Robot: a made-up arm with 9 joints. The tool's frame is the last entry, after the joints. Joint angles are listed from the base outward.
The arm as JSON. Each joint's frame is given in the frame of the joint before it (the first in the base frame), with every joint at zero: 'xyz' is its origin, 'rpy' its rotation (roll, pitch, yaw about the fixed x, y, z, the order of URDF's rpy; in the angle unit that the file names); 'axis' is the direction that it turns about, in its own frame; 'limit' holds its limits. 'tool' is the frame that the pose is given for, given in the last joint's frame.
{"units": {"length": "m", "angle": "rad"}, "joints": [
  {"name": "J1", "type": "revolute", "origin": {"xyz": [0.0, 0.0, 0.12], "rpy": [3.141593, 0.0, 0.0]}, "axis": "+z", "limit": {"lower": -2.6, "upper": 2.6}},
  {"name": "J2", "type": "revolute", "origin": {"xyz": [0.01, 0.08, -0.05], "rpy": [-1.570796, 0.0, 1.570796]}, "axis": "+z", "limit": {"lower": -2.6, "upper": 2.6}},
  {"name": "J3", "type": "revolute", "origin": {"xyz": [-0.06, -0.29, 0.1], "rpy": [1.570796, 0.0, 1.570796]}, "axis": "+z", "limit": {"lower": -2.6, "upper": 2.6}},
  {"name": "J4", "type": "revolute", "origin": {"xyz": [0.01, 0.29, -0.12], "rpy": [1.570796, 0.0, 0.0]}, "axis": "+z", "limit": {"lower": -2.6, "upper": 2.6}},
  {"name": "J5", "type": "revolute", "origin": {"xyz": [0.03, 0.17, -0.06], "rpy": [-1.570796, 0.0, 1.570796]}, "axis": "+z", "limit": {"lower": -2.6, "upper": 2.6}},
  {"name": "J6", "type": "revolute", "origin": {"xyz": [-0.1, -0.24, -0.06], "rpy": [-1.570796, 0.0, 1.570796]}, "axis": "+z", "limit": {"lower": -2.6, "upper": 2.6}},
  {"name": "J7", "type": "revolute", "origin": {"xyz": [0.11, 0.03, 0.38], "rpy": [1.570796, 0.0, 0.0]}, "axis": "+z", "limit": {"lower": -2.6, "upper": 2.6}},
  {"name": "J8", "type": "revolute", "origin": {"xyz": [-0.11, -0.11, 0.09], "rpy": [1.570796, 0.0, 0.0]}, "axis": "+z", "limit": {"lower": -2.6, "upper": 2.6}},
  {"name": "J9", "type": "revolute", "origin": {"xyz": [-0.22, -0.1, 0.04], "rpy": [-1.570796, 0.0, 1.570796]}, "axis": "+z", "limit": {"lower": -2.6, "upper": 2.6}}
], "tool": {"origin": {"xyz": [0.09, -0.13, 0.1], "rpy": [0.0, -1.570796, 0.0]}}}
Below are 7 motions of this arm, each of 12 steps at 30 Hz.
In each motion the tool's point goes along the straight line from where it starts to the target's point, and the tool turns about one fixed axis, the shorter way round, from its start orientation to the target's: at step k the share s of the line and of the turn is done. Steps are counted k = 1, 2, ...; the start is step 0. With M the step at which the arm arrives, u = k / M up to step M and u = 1 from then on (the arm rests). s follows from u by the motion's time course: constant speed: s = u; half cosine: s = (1 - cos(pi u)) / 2; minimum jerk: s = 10 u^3 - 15 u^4 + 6 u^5.
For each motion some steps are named. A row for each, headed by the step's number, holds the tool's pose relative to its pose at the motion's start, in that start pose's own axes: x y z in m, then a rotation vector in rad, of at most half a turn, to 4 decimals.
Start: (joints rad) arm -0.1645 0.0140 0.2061 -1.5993 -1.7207 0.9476 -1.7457 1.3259 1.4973
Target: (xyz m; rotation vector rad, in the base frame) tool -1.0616 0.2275 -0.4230 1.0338 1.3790 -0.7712
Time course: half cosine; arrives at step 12
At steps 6, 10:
6: -0.0244 0.0683 -0.0215 -0.1470 -0.2610 0.1233
10: -0.0456 0.1274 -0.0401 -0.2744 -0.4871 0.2301

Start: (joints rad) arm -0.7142 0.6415 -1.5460 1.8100 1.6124 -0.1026 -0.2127 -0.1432 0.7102
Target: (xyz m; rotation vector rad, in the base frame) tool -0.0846 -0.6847 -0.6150 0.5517 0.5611 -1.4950
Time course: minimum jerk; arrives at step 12
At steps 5, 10, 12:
5: -0.0897 0.1921 -0.0939 -0.0900 0.0852 0.3046
10: -0.2496 0.5346 -0.2612 -0.2504 0.2371 0.8477
12: -0.2588 0.5543 -0.2708 -0.2597 0.2458 0.8789

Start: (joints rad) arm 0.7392 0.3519 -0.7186 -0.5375 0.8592 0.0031 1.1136 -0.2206 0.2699
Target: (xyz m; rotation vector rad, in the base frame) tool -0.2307 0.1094 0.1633 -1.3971 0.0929 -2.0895
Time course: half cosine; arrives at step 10
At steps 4, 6, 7, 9, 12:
4: -0.0158 -0.0027 0.0194 -0.0529 -0.0831 0.0690
6: -0.0300 -0.0051 0.0368 -0.1002 -0.1574 0.1307
7: -0.0364 -0.0062 0.0446 -0.1215 -0.1909 0.1585
9: -0.0447 -0.0076 0.0548 -0.1493 -0.2345 0.1948
12: -0.0459 -0.0078 0.0562 -0.1531 -0.2404 0.1997

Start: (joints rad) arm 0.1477 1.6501 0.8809 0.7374 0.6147 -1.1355 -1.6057 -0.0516 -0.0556
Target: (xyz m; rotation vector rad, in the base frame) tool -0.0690 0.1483 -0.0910 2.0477 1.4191 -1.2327
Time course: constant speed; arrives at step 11
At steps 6, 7, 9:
6: -0.0695 0.0073 -0.0087 -0.5393 -0.0608 0.0938
7: -0.0811 0.0085 -0.0101 -0.6292 -0.0710 0.1095
9: -0.1043 0.0109 -0.0130 -0.8090 -0.0912 0.1408

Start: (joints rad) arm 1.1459 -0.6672 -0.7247 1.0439 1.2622 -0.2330 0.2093 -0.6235 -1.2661
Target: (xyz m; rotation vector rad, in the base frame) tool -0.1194 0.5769 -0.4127 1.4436 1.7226 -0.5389
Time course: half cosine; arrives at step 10
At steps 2, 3, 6, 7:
2: 0.0000 -0.0001 -0.0091 0.0113 -0.0041 -0.0175
3: 0.0000 -0.0003 -0.0197 0.0244 -0.0088 -0.0378
6: 0.0000 -0.0010 -0.0626 0.0774 -0.0281 -0.1200
7: 0.0000 -0.0012 -0.0759 0.0938 -0.0341 -0.1456

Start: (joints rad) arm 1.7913 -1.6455 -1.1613 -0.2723 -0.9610 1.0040 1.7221 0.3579 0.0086
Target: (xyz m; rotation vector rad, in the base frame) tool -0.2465 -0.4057 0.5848 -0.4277 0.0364 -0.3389
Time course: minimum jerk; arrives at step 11
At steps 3, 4, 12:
3: 0.0384 0.0070 0.0311 -0.0822 -0.0415 0.0868
4: 0.0766 0.0140 0.0619 -0.1637 -0.0826 0.1728
12: 0.2982 0.0546 0.2411 -0.6376 -0.3216 0.6732

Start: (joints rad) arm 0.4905 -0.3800 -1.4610 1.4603 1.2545 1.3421 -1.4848 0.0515 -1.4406
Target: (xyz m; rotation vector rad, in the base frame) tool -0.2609 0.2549 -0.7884 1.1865 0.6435 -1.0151
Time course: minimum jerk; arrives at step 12
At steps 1, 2, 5, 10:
1: -0.0001 -0.0005 0.0019 -0.0022 -0.0027 0.0001
2: -0.0010 -0.0034 0.0130 -0.0154 -0.0192 0.0007
5: -0.0094 -0.0327 0.1265 -0.1502 -0.1873 0.0066
10: -0.0261 -0.0910 0.3520 -0.4178 -0.5212 0.0182

